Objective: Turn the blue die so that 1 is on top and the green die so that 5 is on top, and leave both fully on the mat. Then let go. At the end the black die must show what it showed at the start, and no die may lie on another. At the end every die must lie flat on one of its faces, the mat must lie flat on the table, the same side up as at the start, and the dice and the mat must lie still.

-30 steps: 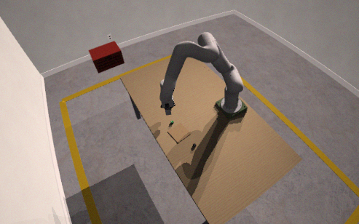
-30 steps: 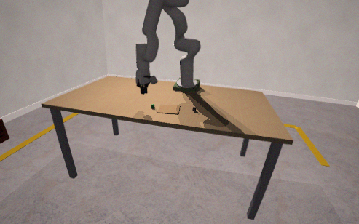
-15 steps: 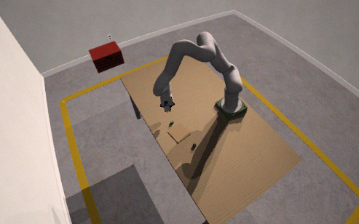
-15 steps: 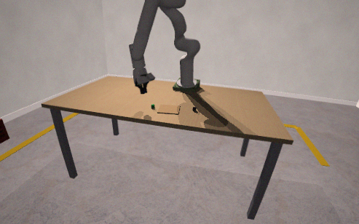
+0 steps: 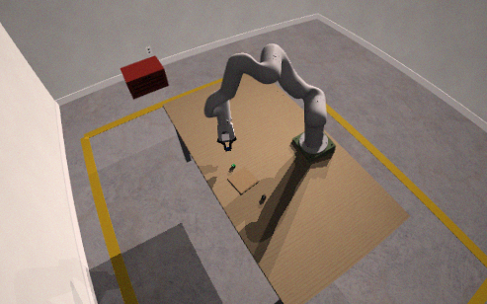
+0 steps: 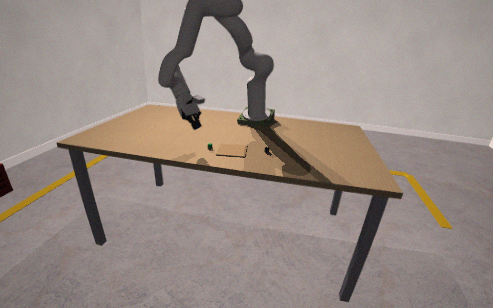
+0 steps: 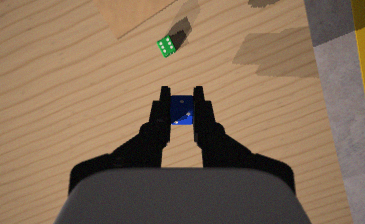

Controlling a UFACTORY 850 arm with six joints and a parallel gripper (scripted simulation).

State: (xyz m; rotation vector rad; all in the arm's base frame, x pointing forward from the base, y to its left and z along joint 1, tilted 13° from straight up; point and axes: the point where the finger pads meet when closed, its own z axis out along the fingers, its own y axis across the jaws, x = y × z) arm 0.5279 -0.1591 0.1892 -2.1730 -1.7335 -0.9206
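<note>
Now: the green die 10 cm below my hand and 8 cm to the left of it. Also, from my hand: mat: 19 cm to the left, 11 cm below, 1 cm behind; black die: 36 cm to the left, 10 cm below, 7 cm behind; blue die: 1 cm below.
</note>
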